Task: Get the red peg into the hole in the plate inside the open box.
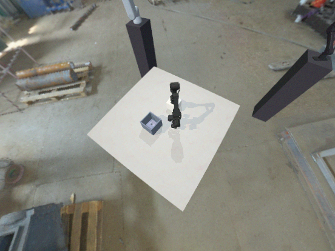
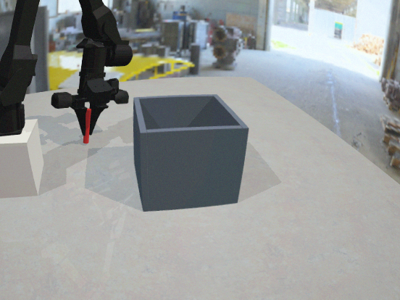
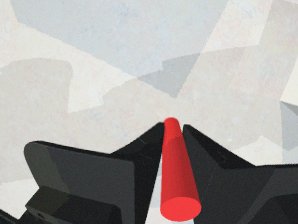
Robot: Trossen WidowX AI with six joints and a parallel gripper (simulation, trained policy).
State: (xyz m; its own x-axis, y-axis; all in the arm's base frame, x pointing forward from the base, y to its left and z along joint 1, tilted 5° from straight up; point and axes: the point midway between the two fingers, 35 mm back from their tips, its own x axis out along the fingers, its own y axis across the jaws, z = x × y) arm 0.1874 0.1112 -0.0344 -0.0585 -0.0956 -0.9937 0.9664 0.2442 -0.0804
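Now: gripper tip 200 mm to the left of the pale plate, 150 mm short of it and 20 mm below it. Also, from my gripper tip: red peg: 20 mm above, 10 mm to the left.
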